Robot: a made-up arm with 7 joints. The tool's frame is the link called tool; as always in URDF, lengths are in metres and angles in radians. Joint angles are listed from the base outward.
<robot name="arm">
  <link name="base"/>
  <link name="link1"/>
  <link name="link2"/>
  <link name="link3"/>
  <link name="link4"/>
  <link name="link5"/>
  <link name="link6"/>
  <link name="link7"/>
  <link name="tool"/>
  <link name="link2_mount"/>
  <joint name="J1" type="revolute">
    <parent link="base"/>
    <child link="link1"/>
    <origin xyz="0 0 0.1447" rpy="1.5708 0 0"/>
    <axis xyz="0 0 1"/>
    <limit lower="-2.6" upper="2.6"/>
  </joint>
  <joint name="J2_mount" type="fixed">
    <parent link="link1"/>
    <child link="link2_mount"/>
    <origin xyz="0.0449 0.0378 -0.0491"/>
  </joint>
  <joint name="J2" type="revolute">
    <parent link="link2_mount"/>
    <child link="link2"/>
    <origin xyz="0.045 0.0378 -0.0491" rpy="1.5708 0 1.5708"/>
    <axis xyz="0 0 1"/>
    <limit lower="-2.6" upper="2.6"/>
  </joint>
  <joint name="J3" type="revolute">
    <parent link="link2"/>
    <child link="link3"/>
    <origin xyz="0.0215 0.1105 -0.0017" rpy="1.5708 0 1.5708"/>
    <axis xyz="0 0 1"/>
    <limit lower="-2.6" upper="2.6"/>
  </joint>
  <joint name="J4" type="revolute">
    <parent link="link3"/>
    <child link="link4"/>
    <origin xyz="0.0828 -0.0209 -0.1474" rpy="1.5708 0 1.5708"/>
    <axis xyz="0 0 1"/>
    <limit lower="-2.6" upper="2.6"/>
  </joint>
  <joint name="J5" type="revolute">
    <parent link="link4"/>
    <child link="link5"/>
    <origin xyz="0.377 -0.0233 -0.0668" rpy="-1.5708 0 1.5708"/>
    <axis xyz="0 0 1"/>
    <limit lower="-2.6" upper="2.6"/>
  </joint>
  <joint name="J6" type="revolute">
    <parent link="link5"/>
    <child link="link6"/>
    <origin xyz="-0.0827 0.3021 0.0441" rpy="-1.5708 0 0"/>
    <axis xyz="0 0 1"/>
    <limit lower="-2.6" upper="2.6"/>
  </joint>
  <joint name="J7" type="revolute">
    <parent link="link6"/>
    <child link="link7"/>
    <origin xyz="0.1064 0.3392 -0.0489" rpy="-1.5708 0 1.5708"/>
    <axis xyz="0 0 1"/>
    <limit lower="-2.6" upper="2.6"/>
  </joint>
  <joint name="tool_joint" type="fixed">
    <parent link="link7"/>
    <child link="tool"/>
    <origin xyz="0.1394 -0.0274 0.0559" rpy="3.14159 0 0"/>
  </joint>
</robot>
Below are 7 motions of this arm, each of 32 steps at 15 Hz.
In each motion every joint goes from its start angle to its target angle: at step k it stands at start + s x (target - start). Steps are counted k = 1, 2, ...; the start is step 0. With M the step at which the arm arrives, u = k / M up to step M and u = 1 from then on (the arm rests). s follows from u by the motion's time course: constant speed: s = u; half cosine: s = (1 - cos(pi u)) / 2; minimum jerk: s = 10 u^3 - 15 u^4 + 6 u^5.
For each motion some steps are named. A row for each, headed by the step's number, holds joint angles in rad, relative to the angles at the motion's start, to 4 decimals.
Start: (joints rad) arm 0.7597 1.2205 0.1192 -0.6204 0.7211 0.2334 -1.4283
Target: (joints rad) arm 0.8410 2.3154 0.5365 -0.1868 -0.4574 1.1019 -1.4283
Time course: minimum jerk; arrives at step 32
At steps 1, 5, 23, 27, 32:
1: 0.0000 0.0003 0.0001 0.0001 -0.0003 0.0003 0.0000
5: 0.0024 0.0326 0.0124 0.0129 -0.0351 0.0259 0.0000
23: 0.0700 0.9425 0.3592 0.3733 -1.0145 0.7476 0.0000
27: 0.0789 1.0623 0.4049 0.4207 -1.1434 0.8426 0.0000
32: 0.0813 1.0949 0.4173 0.4336 -1.1785 0.8685 0.0000

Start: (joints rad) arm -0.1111 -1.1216 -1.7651 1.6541 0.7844 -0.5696 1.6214
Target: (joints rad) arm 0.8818 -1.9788 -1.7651 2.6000 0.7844 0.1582 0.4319
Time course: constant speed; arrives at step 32
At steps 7, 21, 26, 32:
7: 0.2172 -0.1875 0.0000 0.2069 0.0000 0.1592 -0.2602
21: 0.6516 -0.5625 0.0000 0.6207 0.0000 0.4776 -0.7806
26: 0.8067 -0.6965 0.0000 0.7685 0.0000 0.5913 -0.9665
32: 0.9929 -0.8572 0.0000 0.9459 0.0000 0.7278 -1.1895

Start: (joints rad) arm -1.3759 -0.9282 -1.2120 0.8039 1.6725 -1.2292 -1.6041
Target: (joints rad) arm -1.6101 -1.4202 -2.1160 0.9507 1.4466 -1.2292 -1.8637
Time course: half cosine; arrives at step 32
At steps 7, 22, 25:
7: -0.0266 -0.0558 -0.1026 0.0167 -0.0256 0.0000 -0.0295
22: -0.1822 -0.3827 -0.7031 0.1142 -0.1757 0.0000 -0.2019
25: -0.2076 -0.4362 -0.8014 0.1301 -0.2003 0.0000 -0.2301

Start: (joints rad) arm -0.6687 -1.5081 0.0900 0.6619 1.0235 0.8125 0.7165
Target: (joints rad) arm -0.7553 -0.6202 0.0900 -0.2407 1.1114 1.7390 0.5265
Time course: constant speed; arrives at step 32
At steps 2, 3, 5, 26, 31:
2: -0.0054 0.0555 0.0000 -0.0564 0.0055 0.0579 -0.0119
3: -0.0081 0.0832 0.0000 -0.0846 0.0082 0.0869 -0.0178
5: -0.0135 0.1387 0.0000 -0.1410 0.0137 0.1448 -0.0297
26: -0.0704 0.7214 0.0000 -0.7334 0.0714 0.7528 -0.1544
31: -0.0839 0.8602 0.0000 -0.8744 0.0852 0.8975 -0.1841

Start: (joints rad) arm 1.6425 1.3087 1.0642 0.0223 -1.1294 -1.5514 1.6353
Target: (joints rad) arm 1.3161 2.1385 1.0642 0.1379 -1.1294 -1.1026 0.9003
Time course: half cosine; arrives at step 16
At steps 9, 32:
9: -0.1950 0.4958 0.0000 0.0691 0.0000 0.2682 -0.4392
32: -0.3264 0.8298 0.0000 0.1156 0.0000 0.4488 -0.7350

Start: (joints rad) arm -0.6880 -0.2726 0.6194 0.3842 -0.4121 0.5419 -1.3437
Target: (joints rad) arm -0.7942 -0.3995 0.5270 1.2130 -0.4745 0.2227 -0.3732
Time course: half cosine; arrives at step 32
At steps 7, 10, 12, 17, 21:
7: -0.0121 -0.0144 -0.0105 0.0941 -0.0071 -0.0362 0.1101
10: -0.0236 -0.0282 -0.0205 0.1842 -0.0139 -0.0709 0.2157
12: -0.0328 -0.0392 -0.0285 0.2558 -0.0193 -0.0985 0.2996
17: -0.0583 -0.0697 -0.0507 0.4550 -0.0343 -0.1752 0.5328
21: -0.0781 -0.0934 -0.0680 0.6097 -0.0459 -0.2348 0.7140

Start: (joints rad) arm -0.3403 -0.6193 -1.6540 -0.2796 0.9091 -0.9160 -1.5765
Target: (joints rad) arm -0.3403 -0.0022 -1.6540 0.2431 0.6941 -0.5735 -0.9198
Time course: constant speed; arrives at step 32
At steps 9, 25, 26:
9: 0.0000 0.1736 0.0000 0.1470 -0.0605 0.0963 0.1847
25: 0.0000 0.4821 0.0000 0.4084 -0.1680 0.2676 0.5130
26: 0.0000 0.5014 0.0000 0.4247 -0.1747 0.2783 0.5336

